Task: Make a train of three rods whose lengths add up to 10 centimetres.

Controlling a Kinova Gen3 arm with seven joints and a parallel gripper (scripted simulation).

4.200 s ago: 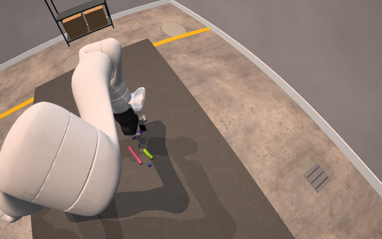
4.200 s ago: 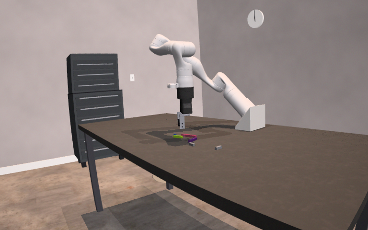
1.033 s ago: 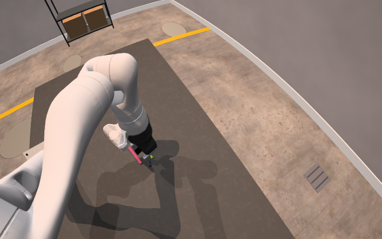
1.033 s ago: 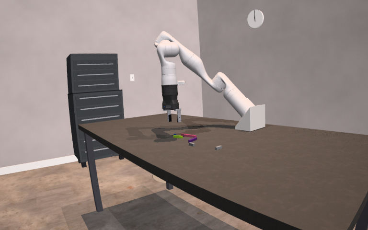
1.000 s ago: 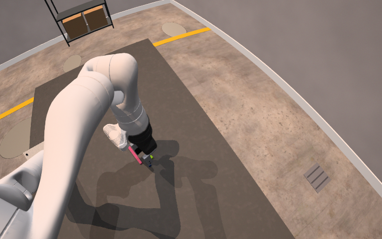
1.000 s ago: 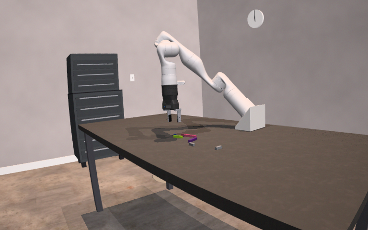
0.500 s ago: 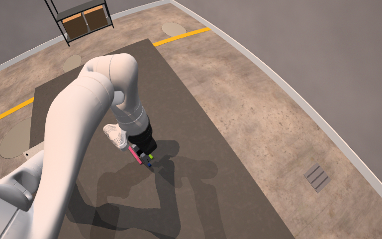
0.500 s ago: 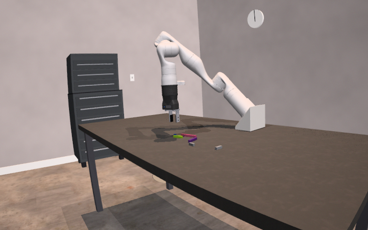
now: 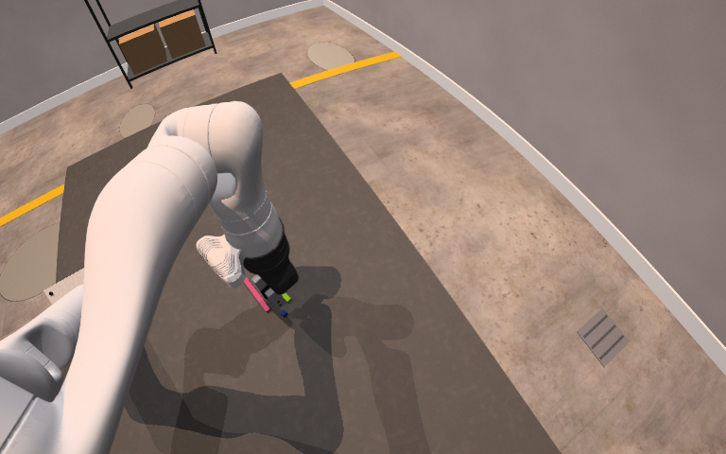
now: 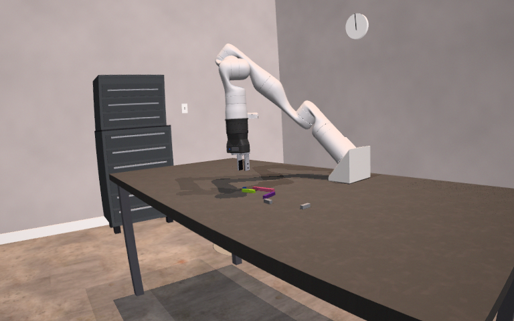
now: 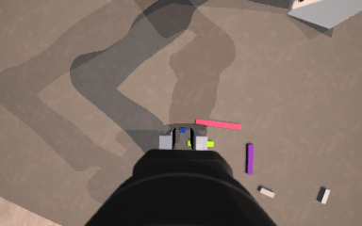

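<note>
Now: the blue rod 80 mm below my hand. Round my hand: lime rod: 80 mm below, 40 mm to the left, 10 mm ahead; purple rod: 150 mm to the left, 80 mm below; pink rod: 80 mm below, 60 mm to the left, 40 mm behind.
</note>
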